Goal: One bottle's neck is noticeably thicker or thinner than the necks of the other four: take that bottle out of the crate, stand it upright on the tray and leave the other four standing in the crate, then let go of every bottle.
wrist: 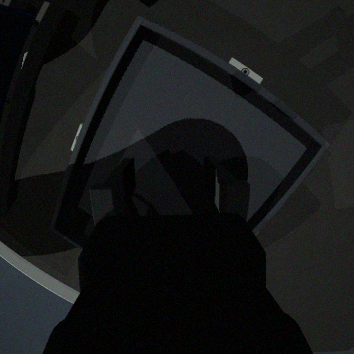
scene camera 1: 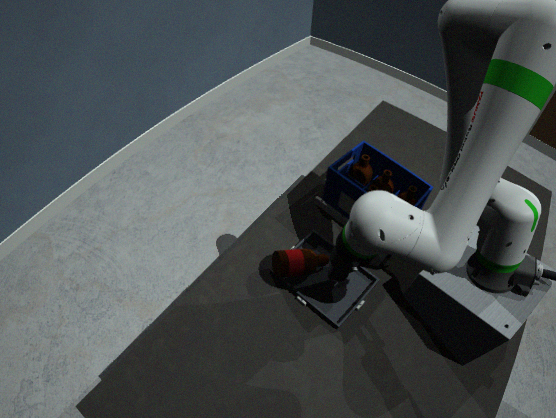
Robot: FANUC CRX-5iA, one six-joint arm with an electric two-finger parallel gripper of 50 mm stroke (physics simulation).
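Frame: origin at the arm's base, x ahead, y left, z up, level; millimetres.
Seen in the pictures: gripper, between the fingertips: (wrist: 168, 171) (scene camera 1: 339, 276); arm's base, origin of its link: (scene camera 1: 492, 272).
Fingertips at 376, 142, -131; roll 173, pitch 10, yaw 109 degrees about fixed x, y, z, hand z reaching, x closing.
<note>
Offsets run from my fingertips to a thing's middle, as dx, dy, dz.
A brown bottle with a red label @(+111, +9, -8) (scene camera 1: 295, 262) lies on its side across the tray's left rim, its base beyond the rim and its neck towards the gripper. It does not show in the wrist view. The dark tray @(+38, +2, -39) (scene camera 1: 361, 286) (wrist: 111, 70) lies under the gripper. My gripper (scene camera 1: 340, 276) (wrist: 168, 171) is open and empty over the tray, beside the bottle's neck; its fingers are very dark. The blue crate @(+17, -294, +36) (scene camera 1: 397, 164) (wrist: 12, 40) holds brown bottles; three show upright, at its left (scene camera 1: 361, 171), middle (scene camera 1: 384, 181) and right (scene camera 1: 411, 193). The arm hides part of the crate.
The robot's wrist hangs between the camera and the area between tray and crate. The metal pedestal (scene camera 1: 445, 320) stands right of the tray. The table's left edge runs close beyond the lying bottle's base. Dark shadows cover the tray's inside.
</note>
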